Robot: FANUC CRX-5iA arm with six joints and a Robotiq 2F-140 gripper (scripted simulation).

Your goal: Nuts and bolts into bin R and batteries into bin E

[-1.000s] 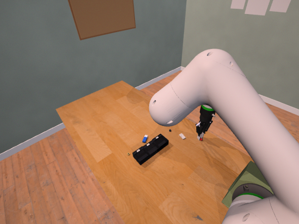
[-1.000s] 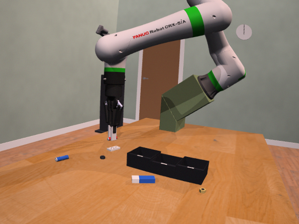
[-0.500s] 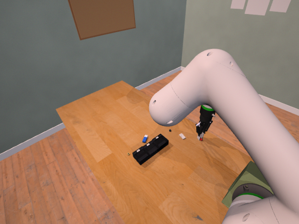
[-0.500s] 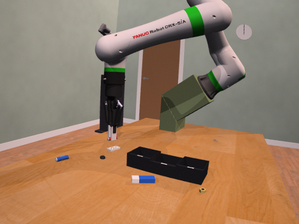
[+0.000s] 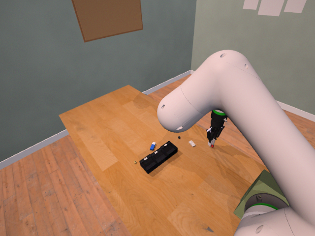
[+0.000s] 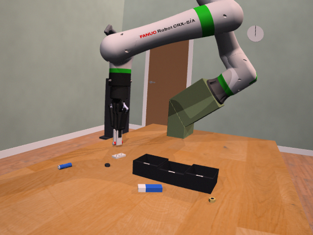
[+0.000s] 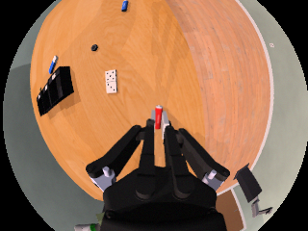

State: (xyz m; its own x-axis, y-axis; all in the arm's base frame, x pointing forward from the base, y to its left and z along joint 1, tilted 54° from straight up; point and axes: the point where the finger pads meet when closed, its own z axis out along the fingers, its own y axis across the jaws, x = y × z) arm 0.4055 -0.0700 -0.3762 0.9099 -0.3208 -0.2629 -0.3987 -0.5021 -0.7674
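My gripper is now 32 cm to the right of the black three-compartment bin, 19 cm short of it and 2 cm above it. Also, from my hand: black nut: 21 cm ahead, 9 cm to the left, 4 cm below; then red battery: 3 cm below; then white domino-like tile: 11 cm ahead, 7 cm to the left, 4 cm below.
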